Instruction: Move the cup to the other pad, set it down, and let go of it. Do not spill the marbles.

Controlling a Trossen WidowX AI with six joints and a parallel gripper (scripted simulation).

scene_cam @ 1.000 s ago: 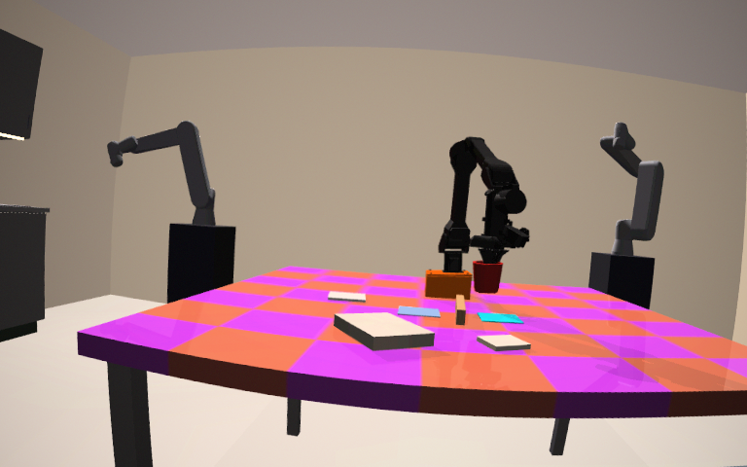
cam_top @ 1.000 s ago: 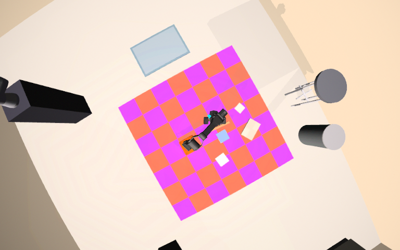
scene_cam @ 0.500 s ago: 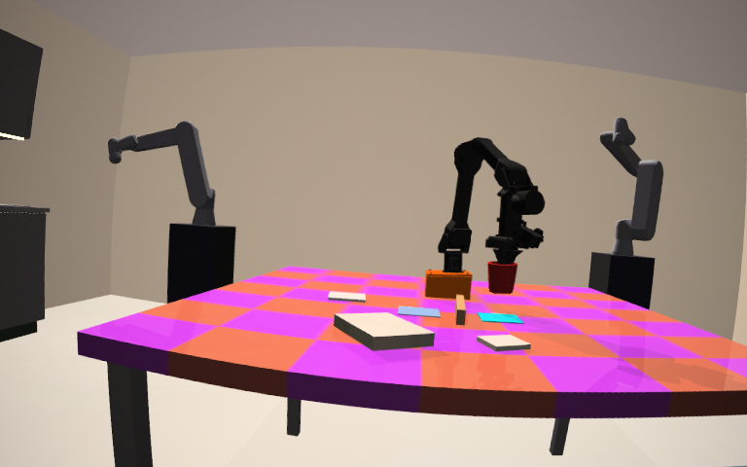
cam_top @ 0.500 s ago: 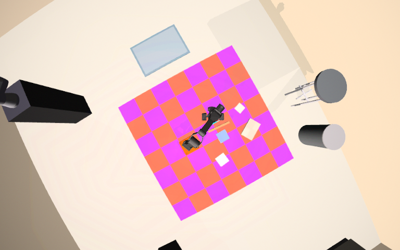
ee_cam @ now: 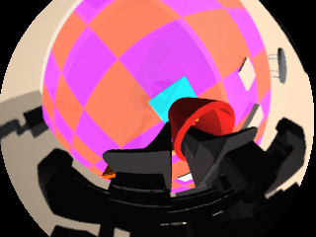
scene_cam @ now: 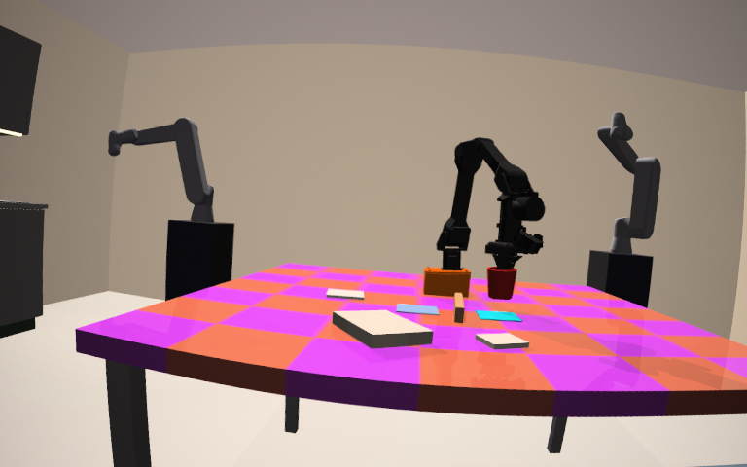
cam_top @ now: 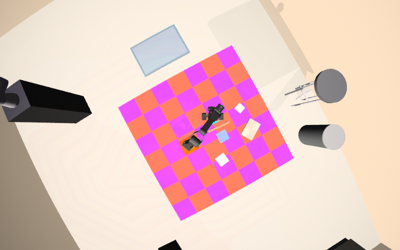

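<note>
Right now the cyan pad is 30 mm ahead of my gripper tip, 10 mm to the right of it and 90 mm below it. Also, from my gripper tip: red cup (30 mm ahead, 20 mm to the right); beige slab (280 mm ahead, 290 mm to the right, 70 mm below); wooden stick (20 mm ahead, 110 mm to the right, 70 mm below).
</note>
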